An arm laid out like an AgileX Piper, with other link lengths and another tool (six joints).
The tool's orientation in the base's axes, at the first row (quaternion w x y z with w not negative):
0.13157 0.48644 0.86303 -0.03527
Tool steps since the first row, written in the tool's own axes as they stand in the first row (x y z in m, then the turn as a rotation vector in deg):
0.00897 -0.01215 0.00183 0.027 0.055 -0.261
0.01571 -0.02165 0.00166 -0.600 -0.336 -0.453
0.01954 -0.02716 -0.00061 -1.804 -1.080 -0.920
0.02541 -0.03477 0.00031 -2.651 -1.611 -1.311
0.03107 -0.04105 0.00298 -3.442 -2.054 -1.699
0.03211 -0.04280 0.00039 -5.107 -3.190 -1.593
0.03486 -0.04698 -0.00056 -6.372 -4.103 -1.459
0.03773 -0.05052 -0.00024 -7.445 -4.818 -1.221
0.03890 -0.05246 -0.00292 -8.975 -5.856 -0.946
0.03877 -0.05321 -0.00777 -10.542 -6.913 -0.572
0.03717 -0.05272 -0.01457 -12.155 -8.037 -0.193
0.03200 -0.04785 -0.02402 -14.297 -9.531 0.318
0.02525 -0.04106 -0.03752 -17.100 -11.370 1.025
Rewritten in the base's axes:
-0.01438 0.00073 -0.00492 -0.017 0.101 0.248
-0.02579 0.00138 -0.00716 -0.077 -0.589 0.570
-0.03279 0.00210 -0.00634 -0.206 -1.890 1.285
-0.04196 0.00281 -0.00927 -0.316 -2.798 1.847
-0.04956 0.00371 -0.01375 -0.377 -3.614 2.398
-0.05206 0.00415 -0.01164 -0.502 -5.612 2.655
-0.05715 0.00442 -0.01173 -0.628 -7.166 2.795
-0.06150 0.00489 -0.01302 -0.662 -8.477 2.798
-0.06424 0.00535 -0.01088 -0.737 -10.344 2.864
-0.06575 0.00576 -0.00622 -0.791 -12.270 2.843
-0.06586 0.00598 0.00077 -0.878 -14.270 2.824
-0.06100 0.00602 0.01155 -0.994 -16.928 2.791
-0.05452 0.00653 0.02677 -1.039 -20.353 2.720

